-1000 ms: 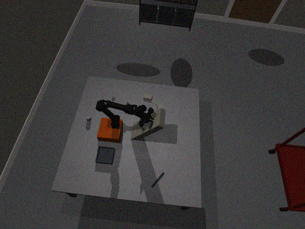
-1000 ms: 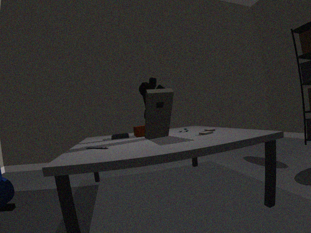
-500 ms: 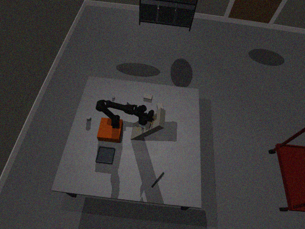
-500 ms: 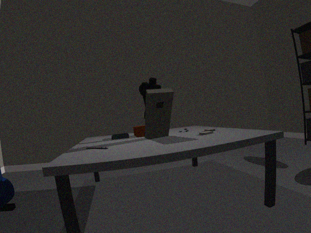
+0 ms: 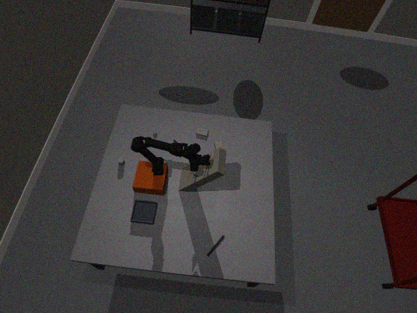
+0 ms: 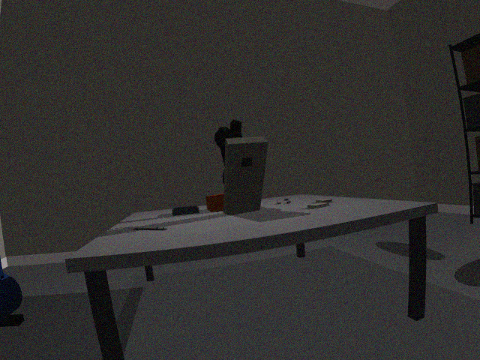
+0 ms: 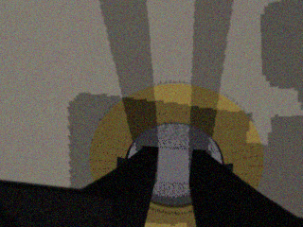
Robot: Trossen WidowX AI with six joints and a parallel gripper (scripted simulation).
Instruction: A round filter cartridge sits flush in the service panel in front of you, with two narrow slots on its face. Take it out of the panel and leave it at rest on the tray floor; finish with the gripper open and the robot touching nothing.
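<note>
The round filter cartridge is 1 cm ahead of my gripper tip and 1 cm below it. From my gripper tip the other things lie so: dark tray 45 cm behind, 21 cm to the right, 26 cm below; beige service panel 4 cm behind, 1 cm to the left, 8 cm below.
</note>
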